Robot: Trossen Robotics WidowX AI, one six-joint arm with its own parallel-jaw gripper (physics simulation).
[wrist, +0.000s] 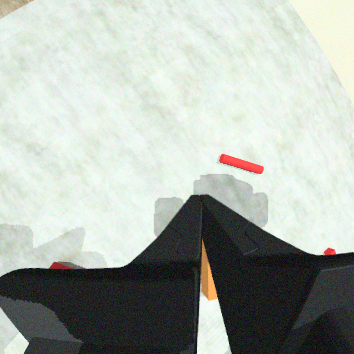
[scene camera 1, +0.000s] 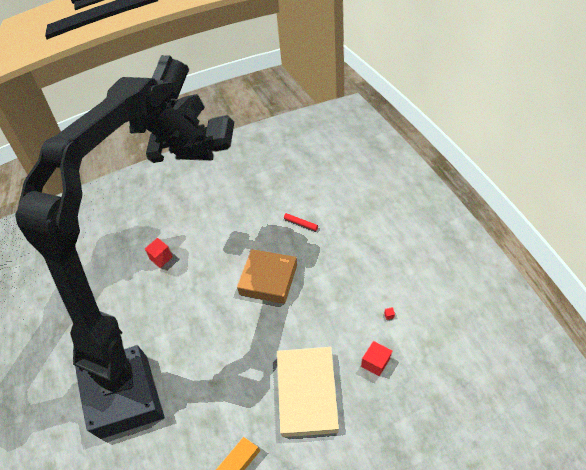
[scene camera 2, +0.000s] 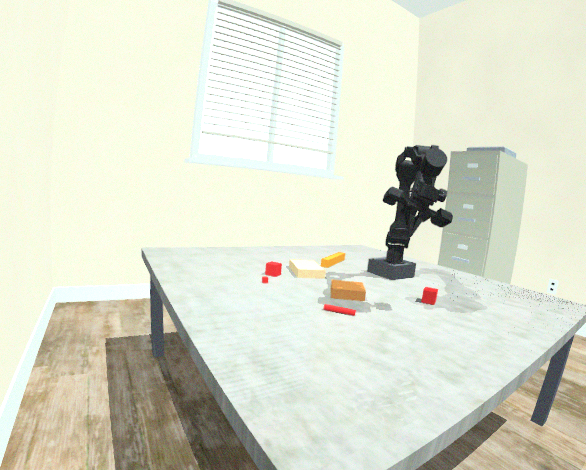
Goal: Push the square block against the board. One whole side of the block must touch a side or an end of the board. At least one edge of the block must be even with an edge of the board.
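Pixels of known places: gripper, fingertip midpoint: [wrist: 198, 202] [scene camera 1: 212, 158] [scene camera 2: 409, 236]; arm's base at its link origin: [scene camera 1: 115, 376] [scene camera 2: 394, 262].
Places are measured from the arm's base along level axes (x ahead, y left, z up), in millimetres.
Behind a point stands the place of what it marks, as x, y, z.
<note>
The square block [scene camera 1: 270, 274] @[347, 131, -27] [scene camera 2: 348, 291] @[371, 179, -31] [wrist: 208, 282] @[292, 151, -27], orange-brown, lies flat on the table. In the wrist view a sliver of it shows through the gap behind the fingertips; the fingers hide the rest. The board [scene camera 1: 307, 390] @[328, -128, -27] [scene camera 2: 307, 268] @[357, -71, -27] is a pale yellow rectangle lying flat. The block is apart from it, beyond its far end in scene camera 1's view, and turned slightly relative to it. My gripper [scene camera 1: 200, 153] @[305, 316, 151] [scene camera 2: 417, 206] [wrist: 198, 202] @[305, 316, 151] is shut and empty, high above the table. It touches neither the block nor the board.
A red rod [scene camera 1: 300, 222] @[455, 251, -45] [scene camera 2: 339, 310] @[462, 261, -48] [wrist: 241, 164] @[453, 257, -43] lies near the block. A red cube [scene camera 1: 159, 252] @[137, 269, -16] [scene camera 2: 429, 295] @[149, 297, -30] is on the arm's side. Another red cube [scene camera 1: 376, 358] @[461, -122, -16] [scene camera 2: 273, 268] @[476, -96, -29] and a tiny one [scene camera 1: 389, 313] @[531, -37, -40] [scene camera 2: 265, 280] @[536, -26, -48] are beside the board. An orange bar [scene camera 1: 239, 456] @[179, -205, -25] [scene camera 2: 333, 259] @[147, -206, -31] lies near it.
</note>
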